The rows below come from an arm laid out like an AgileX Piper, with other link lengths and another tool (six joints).
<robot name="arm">
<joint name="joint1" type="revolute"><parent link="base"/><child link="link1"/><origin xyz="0.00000 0.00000 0.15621" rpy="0.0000 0.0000 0.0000"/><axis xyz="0 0 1"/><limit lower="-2.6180" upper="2.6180"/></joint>
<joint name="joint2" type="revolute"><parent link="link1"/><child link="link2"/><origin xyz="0.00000 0.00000 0.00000" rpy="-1.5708 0.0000 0.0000"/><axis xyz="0 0 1"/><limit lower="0.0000" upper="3.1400"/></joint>
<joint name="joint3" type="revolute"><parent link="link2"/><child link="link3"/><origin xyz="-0.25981 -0.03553 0.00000" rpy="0.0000 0.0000 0.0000"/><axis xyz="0 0 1"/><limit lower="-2.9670" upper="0.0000"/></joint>
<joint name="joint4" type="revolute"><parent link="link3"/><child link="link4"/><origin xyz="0.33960 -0.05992 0.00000" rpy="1.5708 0.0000 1.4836"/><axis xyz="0 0 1"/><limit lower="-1.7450" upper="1.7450"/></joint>
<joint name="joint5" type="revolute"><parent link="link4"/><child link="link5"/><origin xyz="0.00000 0.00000 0.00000" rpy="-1.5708 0.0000 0.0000"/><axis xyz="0 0 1"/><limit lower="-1.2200" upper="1.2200"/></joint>
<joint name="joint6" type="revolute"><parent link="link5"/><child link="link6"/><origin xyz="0.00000 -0.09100 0.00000" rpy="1.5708 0.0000 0.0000"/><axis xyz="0 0 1"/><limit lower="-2.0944" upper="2.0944"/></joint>
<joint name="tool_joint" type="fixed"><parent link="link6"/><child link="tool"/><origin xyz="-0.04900 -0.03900 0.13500" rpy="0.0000 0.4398 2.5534"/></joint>
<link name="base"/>
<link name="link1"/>
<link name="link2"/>
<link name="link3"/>
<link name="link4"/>
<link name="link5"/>
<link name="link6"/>
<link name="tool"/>
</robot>
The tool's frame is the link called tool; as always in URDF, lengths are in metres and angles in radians.
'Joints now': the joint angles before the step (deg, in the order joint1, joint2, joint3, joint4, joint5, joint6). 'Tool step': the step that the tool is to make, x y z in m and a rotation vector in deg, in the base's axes. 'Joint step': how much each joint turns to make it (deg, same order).
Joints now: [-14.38 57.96 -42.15 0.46 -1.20 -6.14]
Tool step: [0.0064 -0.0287 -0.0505 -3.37 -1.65 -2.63]
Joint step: [-3.79 7.58 5.08 -3.05 -15.19 0.03]
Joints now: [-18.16 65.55 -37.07 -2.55 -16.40 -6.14]
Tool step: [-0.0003 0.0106 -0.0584 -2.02 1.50 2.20]
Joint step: [0.01 5.15 6.13 -3.16 -10.51 -0.01]
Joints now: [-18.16 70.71 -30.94 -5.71 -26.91 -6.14]
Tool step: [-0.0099 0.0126 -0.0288 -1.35 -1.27 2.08]
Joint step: [0.01 2.65 4.88 -1.98 -9.22 -0.01]
